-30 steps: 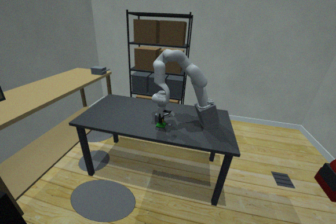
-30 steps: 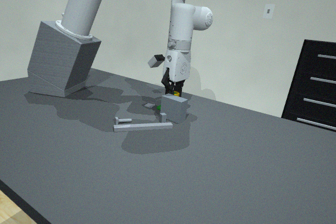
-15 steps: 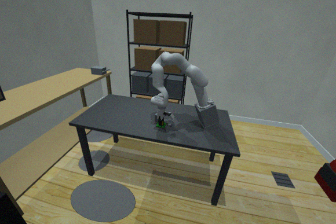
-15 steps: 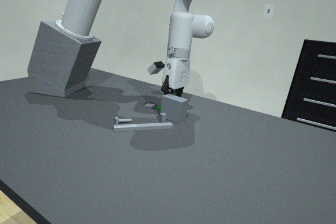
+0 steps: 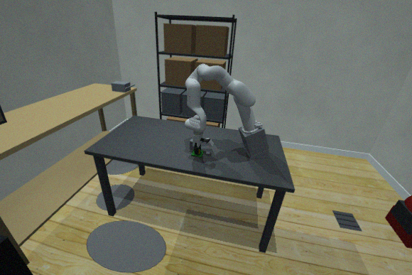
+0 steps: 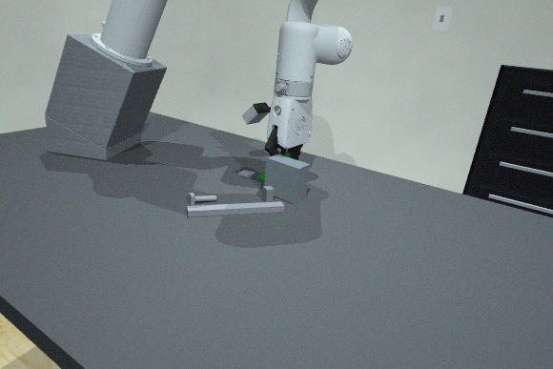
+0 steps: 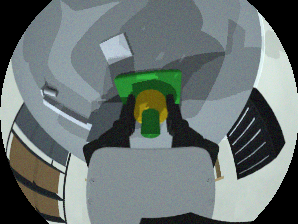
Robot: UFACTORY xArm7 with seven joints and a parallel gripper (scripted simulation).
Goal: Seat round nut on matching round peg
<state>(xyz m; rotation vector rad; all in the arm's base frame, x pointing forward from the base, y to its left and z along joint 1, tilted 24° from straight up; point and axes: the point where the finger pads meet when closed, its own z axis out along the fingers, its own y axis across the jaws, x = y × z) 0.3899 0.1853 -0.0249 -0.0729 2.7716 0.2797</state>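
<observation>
Now: the grey block 50 mm ahead of my hand and 60 mm to the right of it. The rest, counted from my hand: flat grey tile (70 mm behind, 40 mm to the right, 30 mm below); then square peg (50 mm ahead, 100 mm to the right, 20 mm below); then grey base strip (40 mm ahead, 180 mm to the right, 30 mm below).
</observation>
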